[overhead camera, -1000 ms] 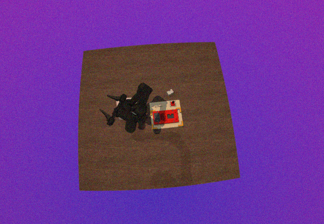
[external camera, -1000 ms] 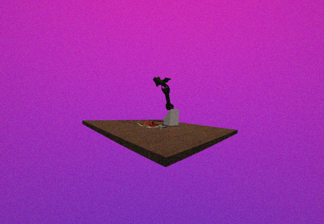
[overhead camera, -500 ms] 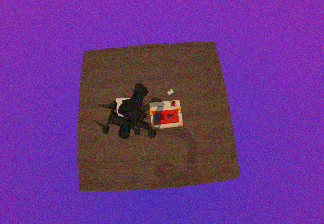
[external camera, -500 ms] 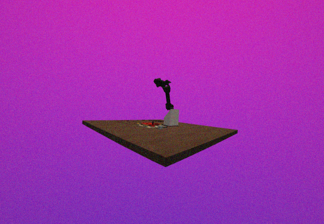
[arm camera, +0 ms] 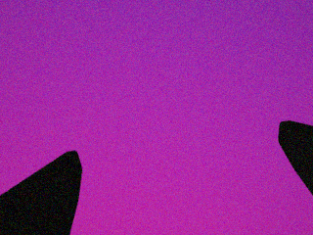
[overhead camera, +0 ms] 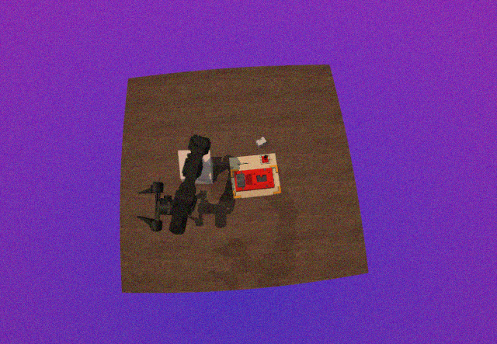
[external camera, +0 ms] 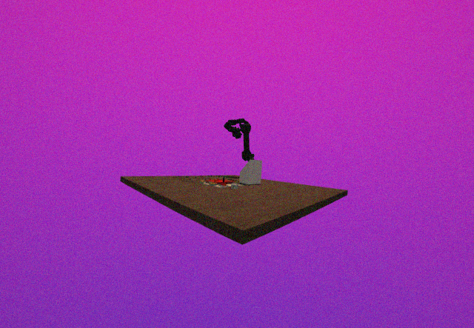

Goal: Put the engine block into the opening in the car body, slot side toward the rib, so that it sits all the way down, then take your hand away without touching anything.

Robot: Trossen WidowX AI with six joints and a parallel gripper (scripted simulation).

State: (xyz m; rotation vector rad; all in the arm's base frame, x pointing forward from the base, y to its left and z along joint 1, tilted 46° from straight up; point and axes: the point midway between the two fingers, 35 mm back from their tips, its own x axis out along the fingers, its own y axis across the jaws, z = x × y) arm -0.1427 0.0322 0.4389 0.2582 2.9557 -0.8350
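Right now my gripper tip is 56 cm short of the engine block, 41 cm to the right of it and 46 cm above it.
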